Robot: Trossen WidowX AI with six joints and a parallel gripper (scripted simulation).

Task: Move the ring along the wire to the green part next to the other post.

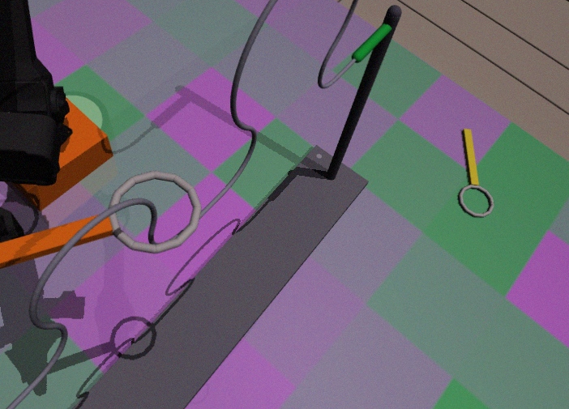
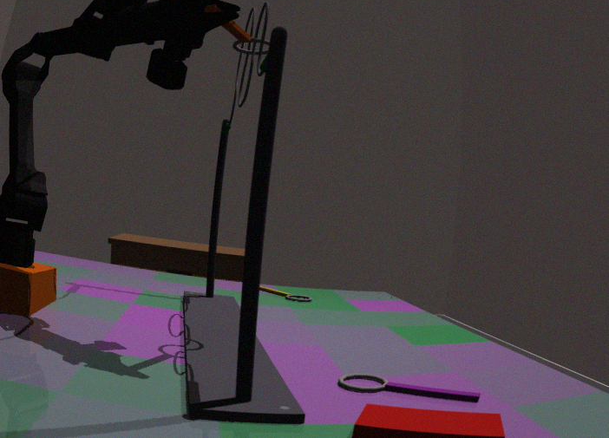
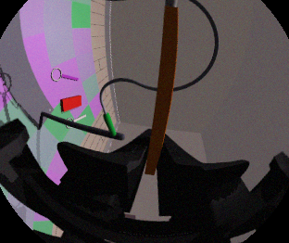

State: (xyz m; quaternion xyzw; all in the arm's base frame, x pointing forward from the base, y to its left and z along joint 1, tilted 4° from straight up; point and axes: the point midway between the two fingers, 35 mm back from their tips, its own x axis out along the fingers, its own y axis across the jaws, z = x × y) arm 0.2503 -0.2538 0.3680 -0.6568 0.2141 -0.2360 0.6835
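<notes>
Right now the orange-handled ring is 30 mm ahead of my gripper tip and 90 mm to the left of it. From my gripper tip the other things lie so: red block (170 mm ahead, 220 mm to the right, 420 mm below); then purple-handled ring (220 mm ahead, 80 mm to the right, 430 mm below); then yellow-handled ring (320 mm ahead, 620 mm to the left, 430 mm below).
</notes>
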